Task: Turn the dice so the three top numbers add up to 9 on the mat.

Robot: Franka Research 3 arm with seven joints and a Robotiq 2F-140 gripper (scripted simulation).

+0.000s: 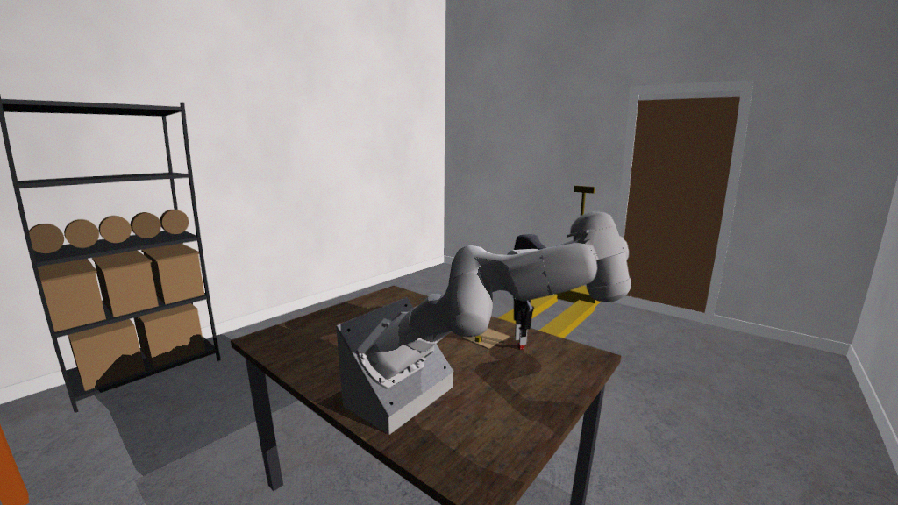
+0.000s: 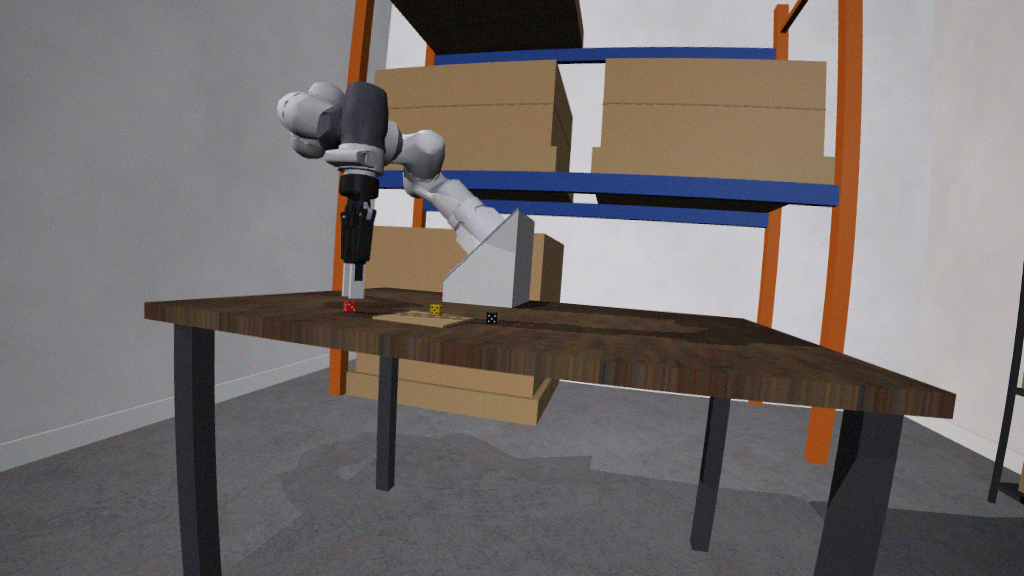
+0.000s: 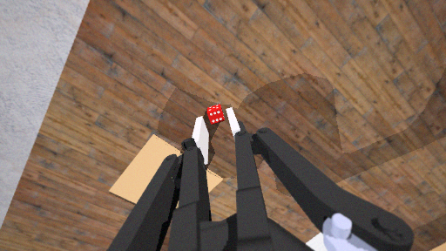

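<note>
My hand is 5 cm above the red die. The rest, counted from my hand: yellow die 3 cm behind, 16 cm to the left, 5 cm below; then black die 1 cm behind, 28 cm to the left, 5 cm below; then tan mat 2 cm ahead, 16 cm to the left, 6 cm below.
</note>
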